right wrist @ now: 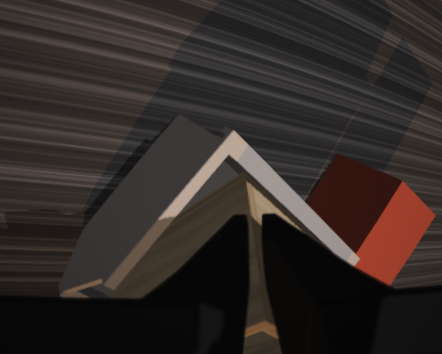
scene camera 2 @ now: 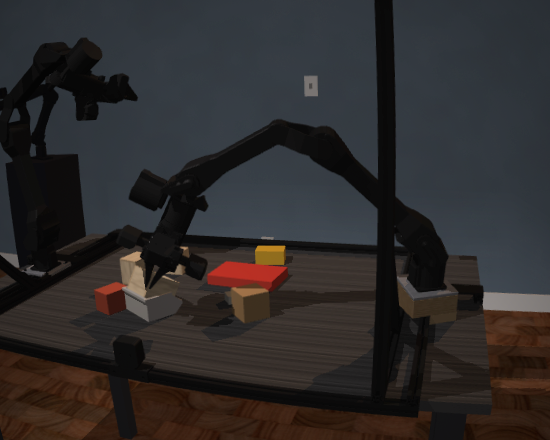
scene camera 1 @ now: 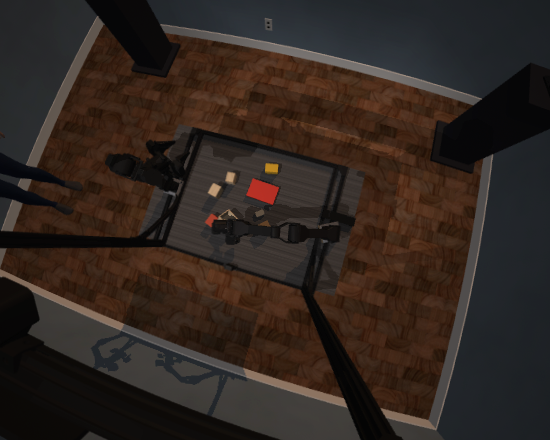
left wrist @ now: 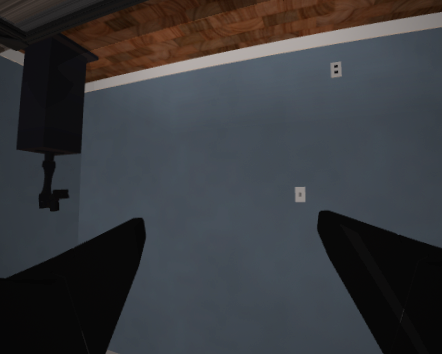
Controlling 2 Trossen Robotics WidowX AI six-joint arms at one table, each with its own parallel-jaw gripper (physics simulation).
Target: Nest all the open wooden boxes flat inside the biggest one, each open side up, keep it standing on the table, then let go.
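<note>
The biggest box, grey-white (scene camera 2: pixel 152 303), stands at the table's left. A tan wooden box (scene camera 2: pixel 161 284) lies tilted in it. My right gripper (scene camera 2: pixel 153 272) reaches down into this pair. In the right wrist view the fingers (right wrist: pixel 254 246) are shut on a thin wall of the tan box (right wrist: pixel 202 225), inside the grey-white rim (right wrist: pixel 269 175). A pale wooden box (scene camera 2: pixel 134 268) and a smaller one (scene camera 2: pixel 182 266) stand just behind. A tan cube-shaped box (scene camera 2: pixel 250 302) stands mid-table. My left gripper (left wrist: pixel 232 223) is open and empty, raised off the table and facing the wall.
A small red block (scene camera 2: pixel 109 298) sits left of the grey-white box and shows in the right wrist view (right wrist: pixel 360 211). A flat red slab (scene camera 2: pixel 247 274) and a yellow block (scene camera 2: pixel 270 254) lie mid-table. A black post (scene camera 2: pixel 384 196) stands at the front right.
</note>
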